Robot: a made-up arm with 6 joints.
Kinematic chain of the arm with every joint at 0, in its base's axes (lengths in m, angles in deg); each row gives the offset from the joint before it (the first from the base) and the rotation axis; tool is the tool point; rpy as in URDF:
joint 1: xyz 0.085 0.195 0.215 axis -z
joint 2: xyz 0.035 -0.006 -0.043 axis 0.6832 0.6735 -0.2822
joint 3: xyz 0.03 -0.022 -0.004 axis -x
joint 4: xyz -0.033 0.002 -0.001 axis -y
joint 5: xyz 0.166 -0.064 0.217 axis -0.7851 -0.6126 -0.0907
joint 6: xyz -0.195 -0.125 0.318 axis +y
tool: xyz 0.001 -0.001 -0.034 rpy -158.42 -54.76 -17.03
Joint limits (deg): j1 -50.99..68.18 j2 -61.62..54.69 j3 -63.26..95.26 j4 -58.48..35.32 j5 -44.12..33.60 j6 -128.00..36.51
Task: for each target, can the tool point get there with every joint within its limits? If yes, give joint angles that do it. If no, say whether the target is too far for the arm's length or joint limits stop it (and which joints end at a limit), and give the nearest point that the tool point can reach.
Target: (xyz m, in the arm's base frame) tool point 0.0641 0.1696 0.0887
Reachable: no: joint limits stop it (at a limit: joint 1, joint 2, joint 5) | nearest point -0.1145 0.0659 -0.1803 | short by 0.339 m
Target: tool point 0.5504 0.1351 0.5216
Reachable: yes | joints -15.22 16.41 32.05 -37.53 -21.32 -9.33
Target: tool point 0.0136 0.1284 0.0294
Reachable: no: joint limits stop it (at a limit: joint 1, joint 2, joint 5) | nearest point -0.1249 0.0336 -0.1587 | short by 0.252 m
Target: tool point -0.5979 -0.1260 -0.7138
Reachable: no: too far | nearest point -0.2904 0.0057 -0.3114 | short by 0.523 m
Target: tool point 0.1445 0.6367 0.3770
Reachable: yes | joints 26.35 -46.79 49.07 -15.64 9.01 -25.24
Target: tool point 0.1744 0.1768 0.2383
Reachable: no: joint limits stop it (at a limit: joint 1, joint 5) | nearest point 0.4389 0.2187 0.4321 | short by 0.331 m
